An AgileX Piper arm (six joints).
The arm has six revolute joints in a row. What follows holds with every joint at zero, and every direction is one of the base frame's.
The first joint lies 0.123 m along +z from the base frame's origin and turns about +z.
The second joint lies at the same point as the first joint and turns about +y.
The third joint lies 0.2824 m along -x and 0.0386 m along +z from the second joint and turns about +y.
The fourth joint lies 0.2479 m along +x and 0.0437 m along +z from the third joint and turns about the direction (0.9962, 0, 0.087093).
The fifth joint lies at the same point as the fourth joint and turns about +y.
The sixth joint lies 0.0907 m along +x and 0.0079 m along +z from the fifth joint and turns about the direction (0.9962, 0, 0.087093).
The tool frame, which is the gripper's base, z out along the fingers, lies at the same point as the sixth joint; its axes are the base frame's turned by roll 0, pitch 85 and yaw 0 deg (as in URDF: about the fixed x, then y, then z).
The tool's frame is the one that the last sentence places.
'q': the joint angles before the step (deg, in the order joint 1, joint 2, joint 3, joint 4, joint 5, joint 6). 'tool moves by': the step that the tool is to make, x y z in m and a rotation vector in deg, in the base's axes. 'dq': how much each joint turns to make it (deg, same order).
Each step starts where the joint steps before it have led.
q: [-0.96 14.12 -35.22 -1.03 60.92 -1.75]
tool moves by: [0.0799 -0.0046 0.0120 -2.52 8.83 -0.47]
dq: [-0.01 22.26 -5.05 -2.68 -8.43 -0.02]
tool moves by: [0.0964 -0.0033 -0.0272 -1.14 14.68 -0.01]
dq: [0.02 26.06 -7.18 -1.69 -4.21 0.49]
